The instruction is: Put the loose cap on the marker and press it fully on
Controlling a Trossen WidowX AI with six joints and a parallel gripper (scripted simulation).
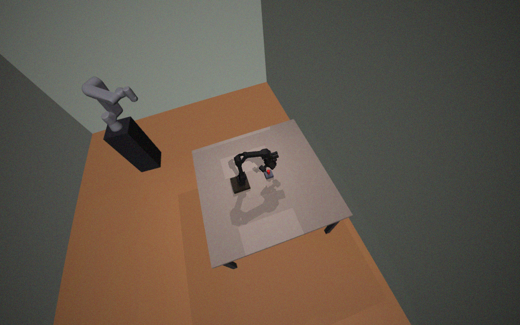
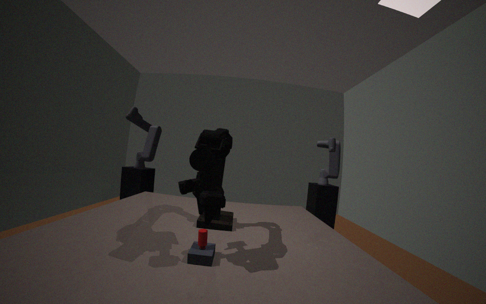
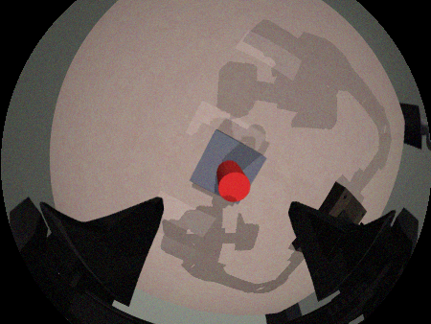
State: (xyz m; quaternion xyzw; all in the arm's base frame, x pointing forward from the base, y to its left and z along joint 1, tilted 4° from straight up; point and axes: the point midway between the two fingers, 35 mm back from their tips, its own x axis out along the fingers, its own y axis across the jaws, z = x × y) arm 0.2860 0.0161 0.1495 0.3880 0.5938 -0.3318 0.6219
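Now: the red marker cap 1 cm behind my gripper tip and 6 cm below it.
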